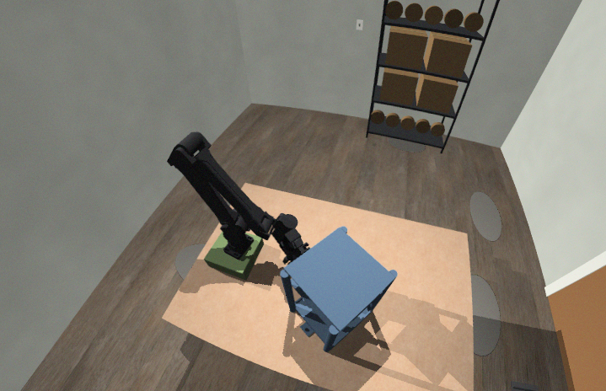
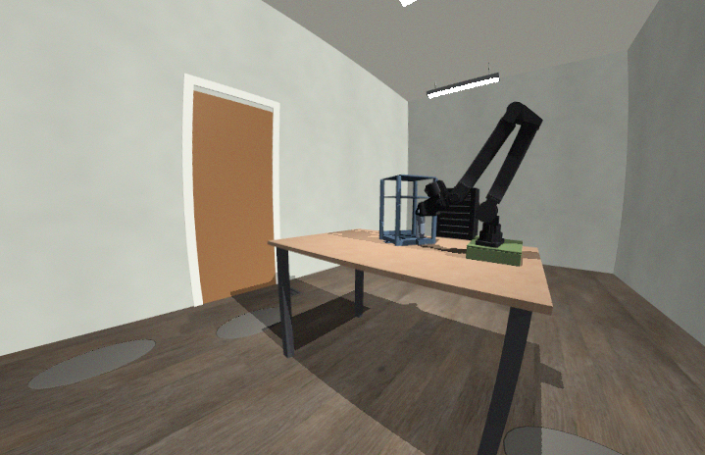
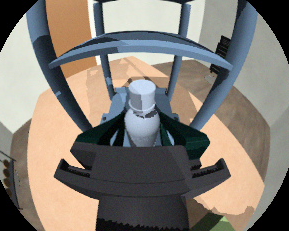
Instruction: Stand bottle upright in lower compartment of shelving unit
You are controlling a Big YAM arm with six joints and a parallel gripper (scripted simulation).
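Right now my hand is 11 cm short of the blue shelving unit, 5 cm to the left of it and 1 cm below it. Round my hand: bottle 1 cm below.
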